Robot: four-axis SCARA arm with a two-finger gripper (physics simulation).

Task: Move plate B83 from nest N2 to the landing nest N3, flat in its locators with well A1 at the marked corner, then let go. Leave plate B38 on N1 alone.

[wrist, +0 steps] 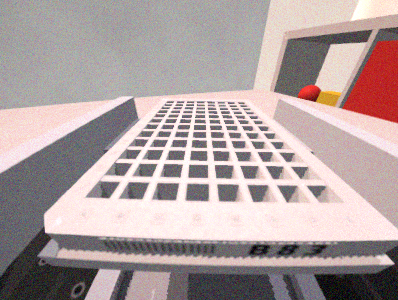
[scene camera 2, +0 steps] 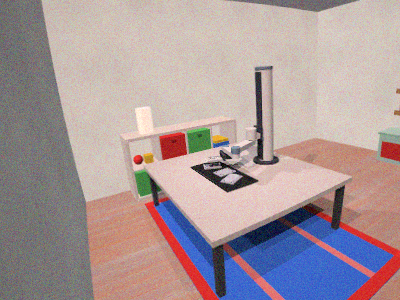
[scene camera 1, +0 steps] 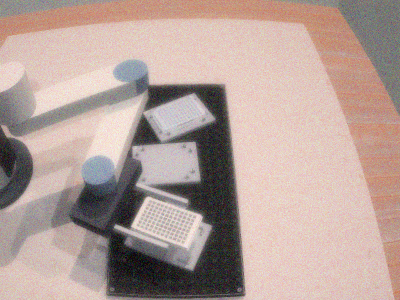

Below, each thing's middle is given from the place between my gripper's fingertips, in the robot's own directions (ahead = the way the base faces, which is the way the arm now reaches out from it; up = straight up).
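Flat nest with pegs [scene camera 1: 170, 164]: 3 cm behind my hand, 21 cm to the left of it and 7 cm below it. Going by their middles, the flat nest with pegs is the nearest to my hand of the things named here. White well plate [scene camera 1: 173, 116]: 6 cm below my hand and 37 cm to the left of it.
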